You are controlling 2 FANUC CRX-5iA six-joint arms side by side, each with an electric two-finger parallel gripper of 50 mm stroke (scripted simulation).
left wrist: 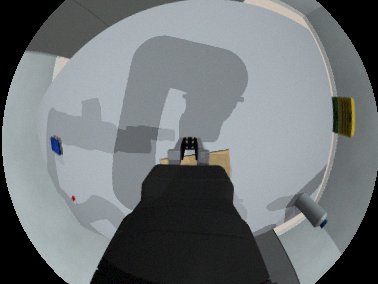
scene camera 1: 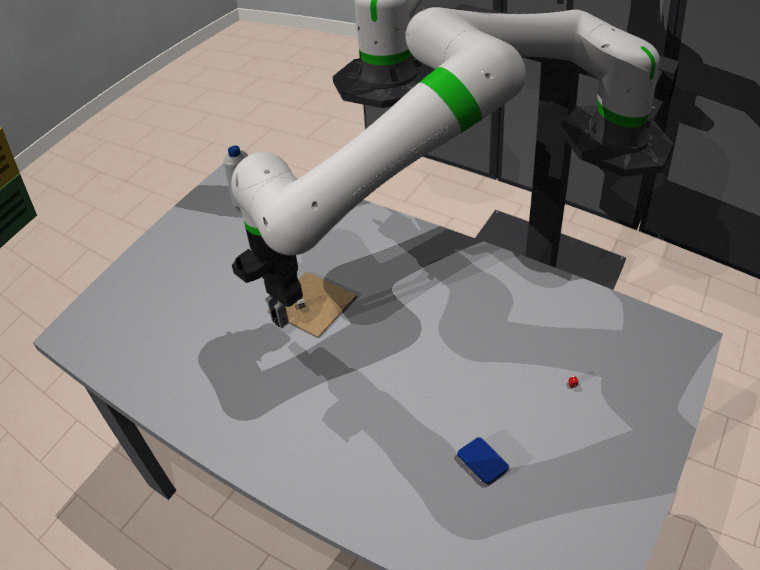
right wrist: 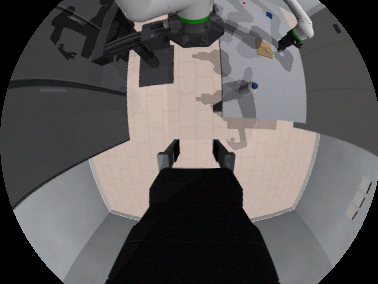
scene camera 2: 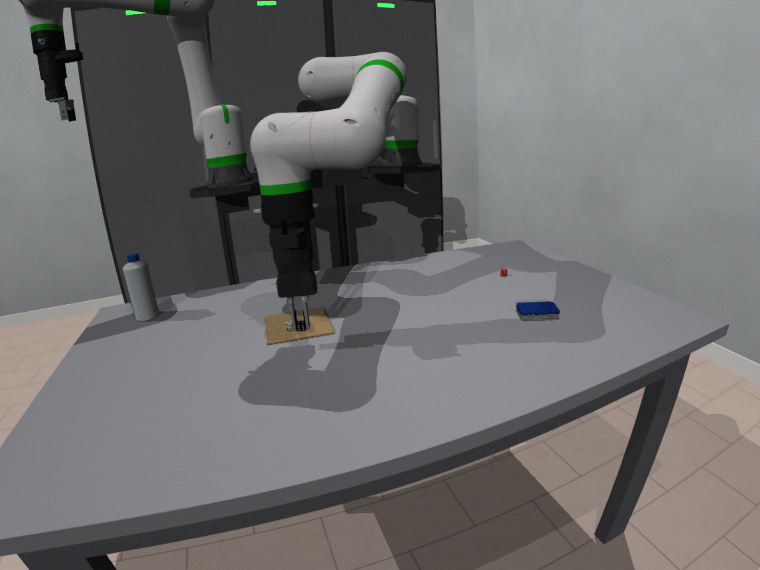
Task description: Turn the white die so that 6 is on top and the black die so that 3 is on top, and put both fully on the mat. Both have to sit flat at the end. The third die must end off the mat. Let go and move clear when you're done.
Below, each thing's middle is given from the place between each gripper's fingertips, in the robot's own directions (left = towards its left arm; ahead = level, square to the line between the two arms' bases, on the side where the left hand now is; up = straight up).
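The tan mat (scene camera 1: pixel 324 302) is the starting spot, and my left gripper (scene camera 2: pixel 301 328) is now 100 mm past it, 60 mm above it and 10 mm to the right of it. Counting from that same left hand, there's the blue-topped box (scene camera 1: pixel 477 456), which sits 500 mm to the left, 110 mm ahead and 50 mm below, and the grey bottle (scene camera 2: pixel 136 271), which is 360 mm to the right, 340 mm behind and 20 mm above.
That grey bottle, if you count from my right hand (scene camera 2: pixel 69 120) instead, is 490 mm below it, 320 mm ahead of it and 190 mm to the left of it. From my right hand you'd also find the tan mat 570 mm below, 560 mm to the left and 560 mm ahead, while the blue-topped box is 1050 mm to the left, 770 mm ahead and 560 mm below.
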